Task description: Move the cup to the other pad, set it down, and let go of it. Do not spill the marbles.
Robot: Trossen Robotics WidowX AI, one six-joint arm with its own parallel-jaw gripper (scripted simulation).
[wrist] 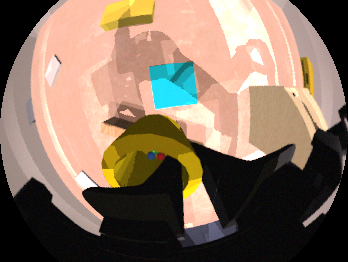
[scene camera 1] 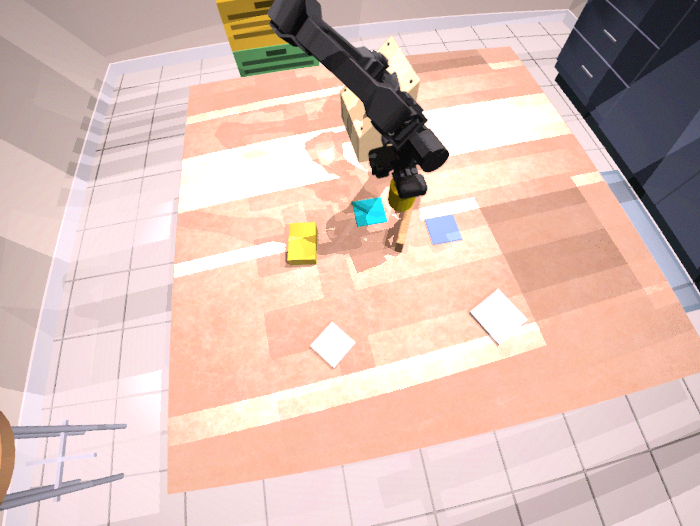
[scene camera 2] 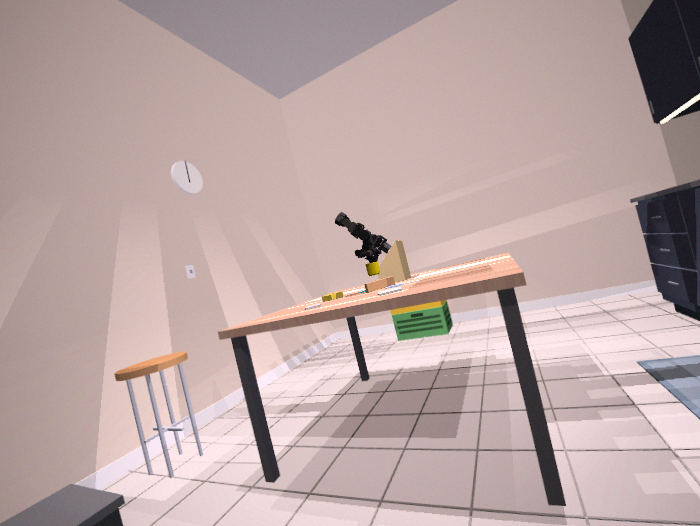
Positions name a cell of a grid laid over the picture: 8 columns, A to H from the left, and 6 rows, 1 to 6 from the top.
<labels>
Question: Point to a pale blue pad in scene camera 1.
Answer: At F3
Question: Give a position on a cyan pad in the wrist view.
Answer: D2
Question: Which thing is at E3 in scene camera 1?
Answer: My gripper.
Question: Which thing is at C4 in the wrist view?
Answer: A yellow cup.
</labels>
